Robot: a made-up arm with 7 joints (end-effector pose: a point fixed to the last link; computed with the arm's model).
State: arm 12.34 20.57 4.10 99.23 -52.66 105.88 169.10
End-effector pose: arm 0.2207 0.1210 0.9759 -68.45 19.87 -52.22
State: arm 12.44 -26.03 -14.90 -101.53 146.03 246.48 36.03
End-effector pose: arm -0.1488 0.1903 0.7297 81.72 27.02 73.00
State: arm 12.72 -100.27 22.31 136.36 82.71 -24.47 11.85
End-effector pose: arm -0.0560 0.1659 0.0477 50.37 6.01 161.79
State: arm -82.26 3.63 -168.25 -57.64 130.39 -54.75 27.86
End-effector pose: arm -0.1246 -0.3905 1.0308 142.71 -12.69 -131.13
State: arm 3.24 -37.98 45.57 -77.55 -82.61 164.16 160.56
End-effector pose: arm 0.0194 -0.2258 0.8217 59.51 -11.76 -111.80
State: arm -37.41 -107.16 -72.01 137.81 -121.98 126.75 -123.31
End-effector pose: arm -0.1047 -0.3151 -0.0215 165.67 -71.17 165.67
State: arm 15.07 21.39 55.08 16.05 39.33 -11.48 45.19
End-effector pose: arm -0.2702 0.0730 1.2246 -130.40 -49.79 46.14
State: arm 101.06 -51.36 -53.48 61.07 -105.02 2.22 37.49
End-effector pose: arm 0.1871 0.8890 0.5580 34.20 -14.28 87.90
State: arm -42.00 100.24 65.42 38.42 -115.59 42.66 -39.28
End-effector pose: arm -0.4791 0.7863 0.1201 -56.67 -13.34 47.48
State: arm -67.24 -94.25 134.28 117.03 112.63 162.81 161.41
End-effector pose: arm 0.1945 -0.1861 0.5599 156.57 -54.84 86.96
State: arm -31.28 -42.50 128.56 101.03 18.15 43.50 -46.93
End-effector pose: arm 0.2309 0.3039 0.8226 -164.63 -75.12 115.77
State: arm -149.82 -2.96 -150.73 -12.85 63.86 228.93 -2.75
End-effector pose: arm -0.1324 0.1005 1.1297 164.23 34.97 115.86
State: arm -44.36 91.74 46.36 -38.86 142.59 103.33 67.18
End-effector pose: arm -0.6770 0.5067 0.1141 -104.47 -7.04 74.15
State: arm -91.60 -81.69 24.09 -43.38 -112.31 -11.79 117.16
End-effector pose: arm -0.1760 -0.6726 0.8330 -108.68 -16.62 71.49
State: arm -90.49 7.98 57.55 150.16 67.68 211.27 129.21
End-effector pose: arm 0.0992 0.0060 0.4276 -9.55 44.76 -138.45
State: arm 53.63 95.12 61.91 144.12 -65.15 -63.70 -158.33
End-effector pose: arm -0.2678 0.0323 0.5090 -93.15 69.83 -167.51
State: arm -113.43 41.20 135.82 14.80 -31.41 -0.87 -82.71
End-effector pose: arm 0.2932 0.6289 1.0017 115.15 40.37 84.49
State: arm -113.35 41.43 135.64 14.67 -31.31 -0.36 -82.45
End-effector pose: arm 0.2920 0.6317 1.0000 114.51 40.25 84.43
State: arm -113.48 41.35 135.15 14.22 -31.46 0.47 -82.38
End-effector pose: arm 0.2886 0.6297 1.0044 112.76 39.99 83.51
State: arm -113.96 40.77 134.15 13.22 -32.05 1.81 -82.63
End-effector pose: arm 0.2812 0.6196 1.0183 109.16 39.48 81.11
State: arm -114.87 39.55 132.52 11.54 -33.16 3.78 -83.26
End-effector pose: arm 0.2677 0.5997 1.0431 103.36 38.53 76.92
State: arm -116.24 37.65 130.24 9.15 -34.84 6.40 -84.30
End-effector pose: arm 0.2457 0.5699 1.0767 95.43 36.95 70.81
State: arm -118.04 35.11 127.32 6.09 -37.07 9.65 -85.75
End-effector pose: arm 0.2133 0.5324 1.1147 85.76 34.54 62.88
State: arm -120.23 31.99 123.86 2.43 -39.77 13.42 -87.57
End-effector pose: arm 0.1695 0.4905 1.1514 75.12 31.01 53.47
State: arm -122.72 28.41 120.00 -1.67 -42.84 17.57 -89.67
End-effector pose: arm 0.1160 0.4493 1.1812 64.50 26.21 43.08
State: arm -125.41 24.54 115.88 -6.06 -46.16 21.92 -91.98
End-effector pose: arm 0.0566 0.4142 1.1999 54.80 20.26 32.16
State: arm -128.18 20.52 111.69 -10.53 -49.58 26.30 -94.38
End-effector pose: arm -0.0029 0.3883 1.2064 46.76 13.45 21.18
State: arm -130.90 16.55 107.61 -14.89 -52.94 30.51 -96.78
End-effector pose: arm -0.0568 0.3730 1.2019 40.75 6.37 10.39
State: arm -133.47 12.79 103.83 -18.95 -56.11 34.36 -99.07
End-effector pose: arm -0.1009 0.3666 1.1901 36.84 -0.40 0.02
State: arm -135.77 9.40 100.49 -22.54 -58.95 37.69 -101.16
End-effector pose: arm -0.1338 0.3663 1.1748 34.81 -6.31 -9.64
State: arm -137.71 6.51 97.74 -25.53 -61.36 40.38 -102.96
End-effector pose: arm -0.1565 0.3688 1.1597 34.24 -11.00 -18.20
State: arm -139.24 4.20 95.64 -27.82 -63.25 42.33 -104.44
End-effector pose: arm -0.1713 0.3715 1.1473 34.64 -14.34 -25.25
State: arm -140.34 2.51 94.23 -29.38 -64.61 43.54 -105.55
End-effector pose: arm -0.1806 0.3731 1.1387 35.51 -16.41 -30.45
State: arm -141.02 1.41 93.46 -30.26 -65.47 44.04 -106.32
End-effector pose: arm -0.1866 0.3730 1.1341 36.52 -17.43 -33.72
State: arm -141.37 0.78 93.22 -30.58 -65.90 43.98 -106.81
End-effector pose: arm -0.1909 0.3711 1.1331 37.47 -17.67 -35.31
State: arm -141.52 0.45 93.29 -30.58 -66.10 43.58 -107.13
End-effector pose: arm -0.1941 0.3684 1.1340 38.34 -17.50 -35.89
